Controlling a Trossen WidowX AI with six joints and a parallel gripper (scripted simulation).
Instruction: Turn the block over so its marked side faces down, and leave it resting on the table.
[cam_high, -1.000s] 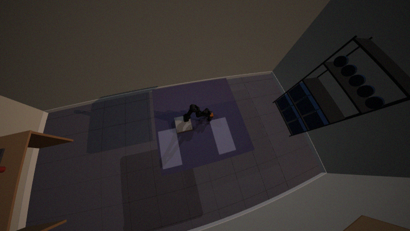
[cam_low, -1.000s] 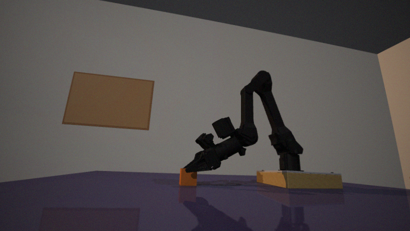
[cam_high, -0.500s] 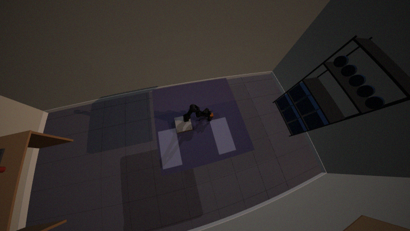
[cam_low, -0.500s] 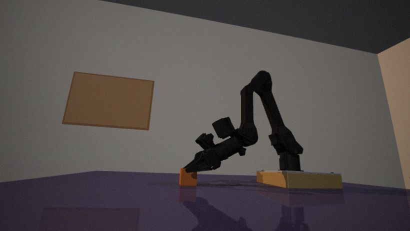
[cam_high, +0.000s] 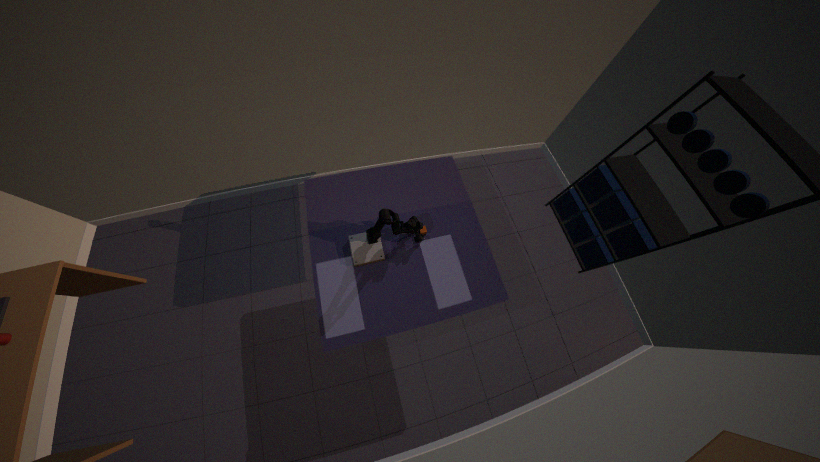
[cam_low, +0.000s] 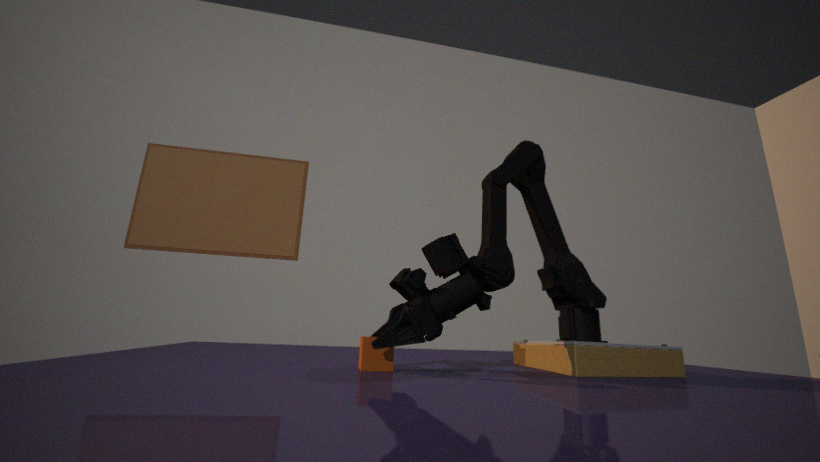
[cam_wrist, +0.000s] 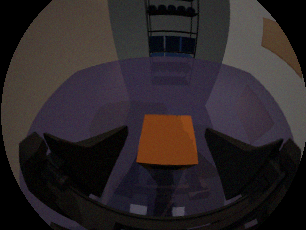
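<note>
Now: the orange block 2 cm behind my gripper tip and 1 cm below it.
</note>
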